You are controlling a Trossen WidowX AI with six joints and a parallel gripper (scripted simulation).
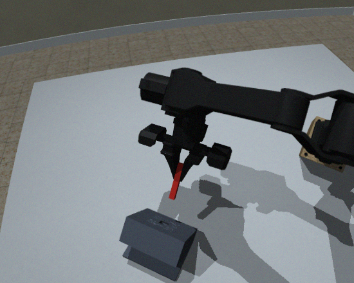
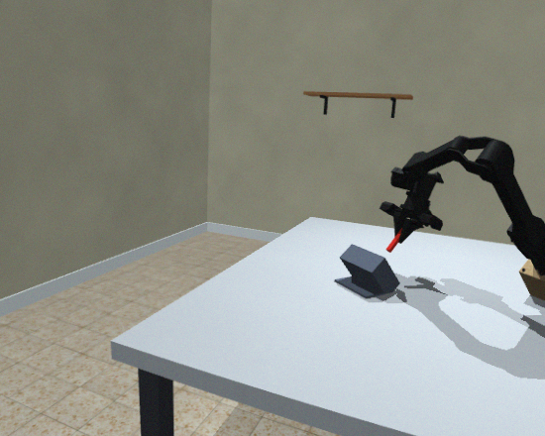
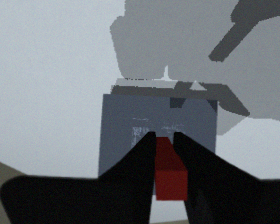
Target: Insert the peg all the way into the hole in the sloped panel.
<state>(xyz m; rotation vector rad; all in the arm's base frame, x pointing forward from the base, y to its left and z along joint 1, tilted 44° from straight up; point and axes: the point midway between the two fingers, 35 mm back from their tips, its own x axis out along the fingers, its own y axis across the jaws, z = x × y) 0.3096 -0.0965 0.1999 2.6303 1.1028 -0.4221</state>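
The flat base plate lies 14 cm below my hand, 12 cm to the left of it and 7 cm ahead of it. Also, from my hand: red peg: 2 cm to the left, 2 cm below, 1 cm ahead.
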